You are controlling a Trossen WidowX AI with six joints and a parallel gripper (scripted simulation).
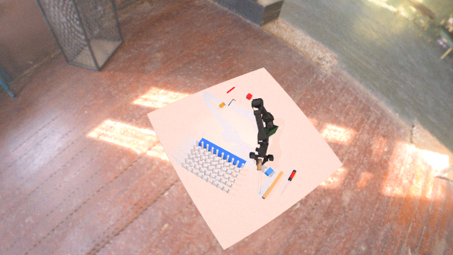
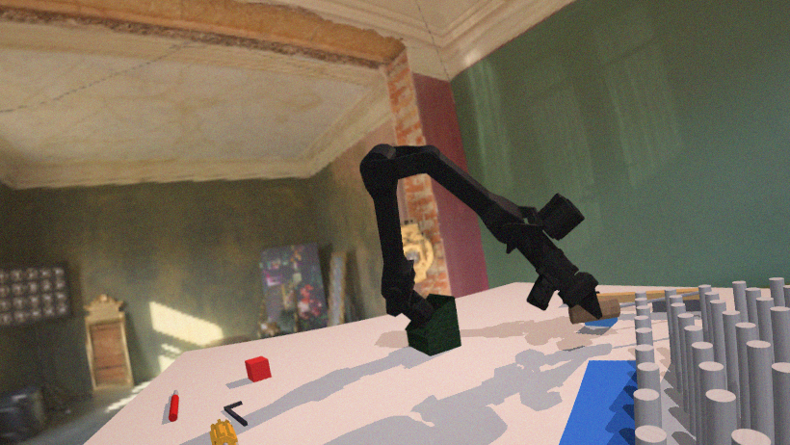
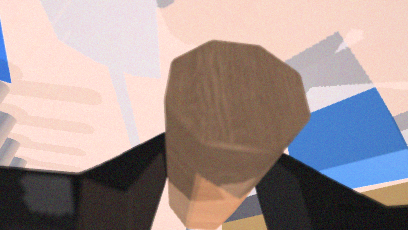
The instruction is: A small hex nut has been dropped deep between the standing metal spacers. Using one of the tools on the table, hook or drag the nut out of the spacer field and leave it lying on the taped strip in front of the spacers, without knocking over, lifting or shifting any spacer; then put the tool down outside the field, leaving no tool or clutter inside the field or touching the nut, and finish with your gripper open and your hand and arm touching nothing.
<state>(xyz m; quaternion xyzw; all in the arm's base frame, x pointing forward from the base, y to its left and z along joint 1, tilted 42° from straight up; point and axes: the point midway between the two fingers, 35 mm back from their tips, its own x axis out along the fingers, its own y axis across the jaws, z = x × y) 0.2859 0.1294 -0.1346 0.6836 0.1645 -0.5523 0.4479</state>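
My gripper tip is now 40 mm past the blue block, 80 mm to the right of it and 30 mm above it. The rest, counted from my gripper tip: yellow piece (120 mm behind, 630 mm to the right, 30 mm below); then allen key (240 mm behind, 620 mm to the right, 40 mm below); then blue taped strip (150 mm ahead, 270 mm to the right, 50 mm below).
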